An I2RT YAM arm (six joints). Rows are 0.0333 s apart.
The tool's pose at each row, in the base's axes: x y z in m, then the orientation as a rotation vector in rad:
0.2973 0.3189 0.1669 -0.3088 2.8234 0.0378
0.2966 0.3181 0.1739 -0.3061 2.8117 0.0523
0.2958 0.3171 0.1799 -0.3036 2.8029 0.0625
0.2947 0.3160 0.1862 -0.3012 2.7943 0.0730
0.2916 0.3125 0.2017 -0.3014 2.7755 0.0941
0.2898 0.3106 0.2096 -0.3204 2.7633 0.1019
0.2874 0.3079 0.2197 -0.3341 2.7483 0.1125
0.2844 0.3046 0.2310 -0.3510 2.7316 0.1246
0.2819 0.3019 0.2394 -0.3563 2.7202 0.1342
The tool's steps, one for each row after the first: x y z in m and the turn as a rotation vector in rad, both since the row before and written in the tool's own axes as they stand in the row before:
-0.0013 -0.0007 -0.0069 -0.0086 -0.0127 0.0024
-0.0009 -0.0008 -0.0060 -0.0060 -0.0096 0.0020
-0.0008 -0.0008 -0.0064 -0.0063 -0.0093 0.0020
-0.0015 -0.0025 -0.0159 -0.0132 -0.0196 0.0005
-0.0007 -0.0012 -0.0082 -0.0071 -0.0101 -0.0134
-0.0008 -0.0018 -0.0105 -0.0082 -0.0136 -0.0098
-0.0007 -0.0021 -0.0119 -0.0096 -0.0147 -0.0120
-0.0004 -0.0016 -0.0090 -0.0066 -0.0109 -0.0038

